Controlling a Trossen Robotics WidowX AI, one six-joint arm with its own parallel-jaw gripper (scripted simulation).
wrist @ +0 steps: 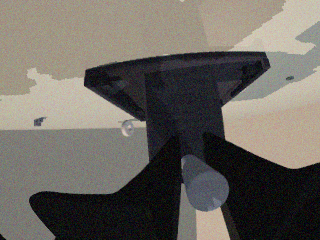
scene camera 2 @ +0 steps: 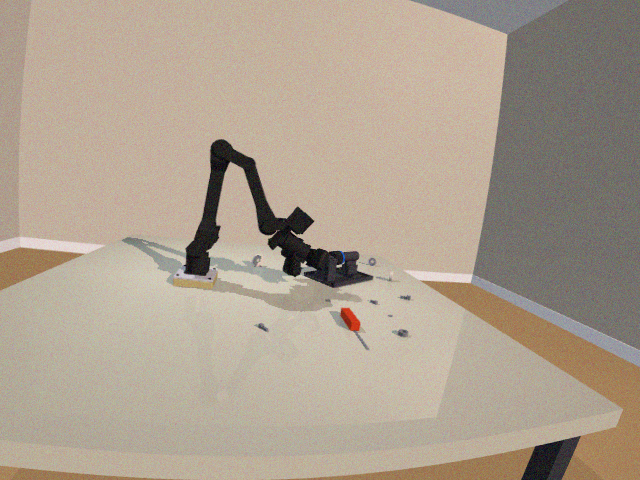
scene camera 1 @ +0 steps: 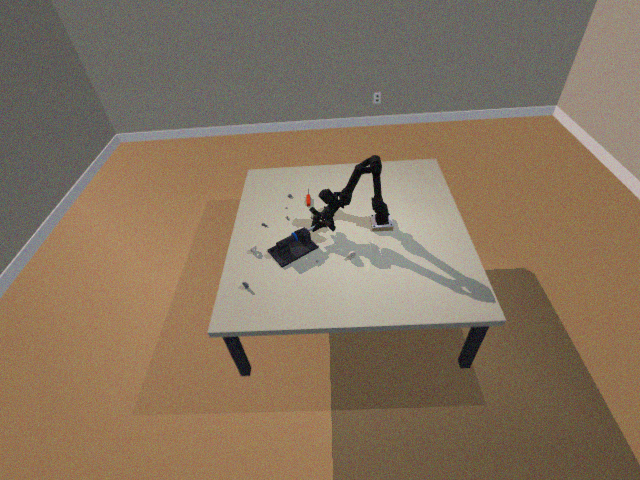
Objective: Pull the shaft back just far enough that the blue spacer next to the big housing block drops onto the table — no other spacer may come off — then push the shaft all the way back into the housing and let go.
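Labels:
There's a dark housing fixture here, and on it (wrist: 181,95) and (scene camera 2: 322,273) are one and the same spot.

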